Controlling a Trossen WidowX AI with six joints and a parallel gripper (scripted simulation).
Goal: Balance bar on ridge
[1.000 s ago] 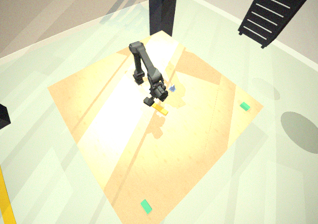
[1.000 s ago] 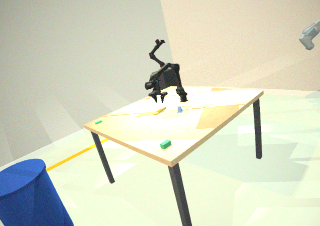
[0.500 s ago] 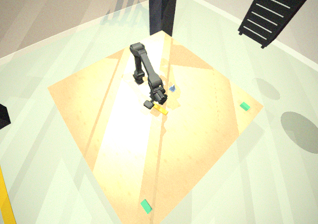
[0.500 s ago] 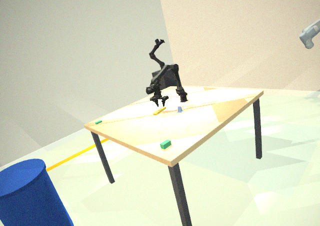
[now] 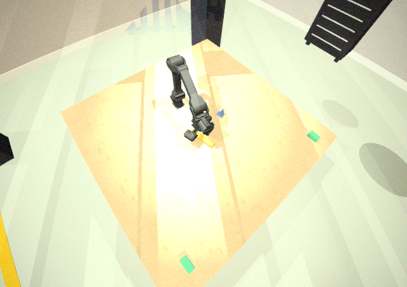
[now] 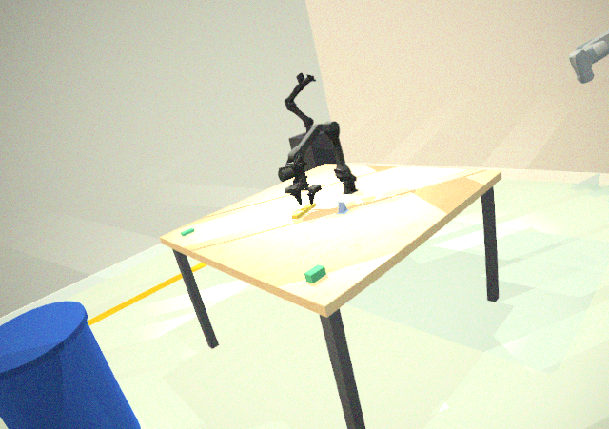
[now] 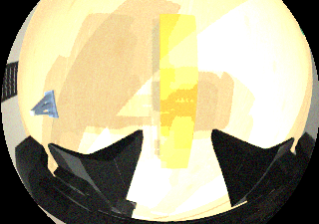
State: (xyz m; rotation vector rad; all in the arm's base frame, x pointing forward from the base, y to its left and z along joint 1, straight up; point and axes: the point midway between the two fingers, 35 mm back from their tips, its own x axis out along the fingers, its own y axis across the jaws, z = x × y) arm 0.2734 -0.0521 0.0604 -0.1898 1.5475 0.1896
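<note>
Right now my gripper tip is 3 cm short of the yellow bar, 2 cm above it and 1 cm to the right of it.
</note>
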